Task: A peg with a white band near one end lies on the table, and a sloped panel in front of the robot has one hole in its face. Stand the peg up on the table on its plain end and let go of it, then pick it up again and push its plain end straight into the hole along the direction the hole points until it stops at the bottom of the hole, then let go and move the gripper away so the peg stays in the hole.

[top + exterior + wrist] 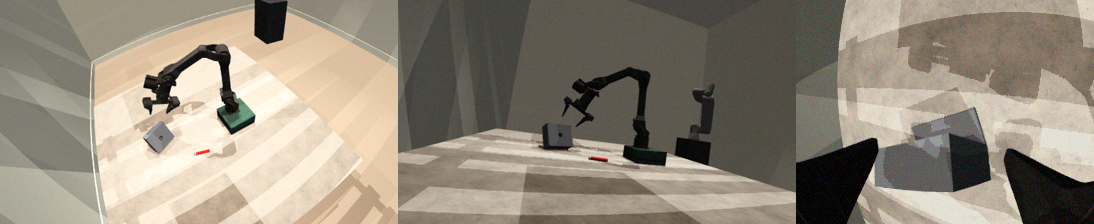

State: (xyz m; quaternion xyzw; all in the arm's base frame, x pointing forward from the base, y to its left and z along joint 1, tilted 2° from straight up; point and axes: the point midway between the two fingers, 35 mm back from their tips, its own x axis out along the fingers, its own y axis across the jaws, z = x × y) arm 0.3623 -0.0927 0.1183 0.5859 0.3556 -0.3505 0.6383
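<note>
The red peg is 12 cm behind my gripper tip, 23 cm to the left of it and 13 cm below it. The rest, counted from my gripper tip: grey sloped panel (5 cm ahead, 8 cm to the left, 8 cm below).
</note>
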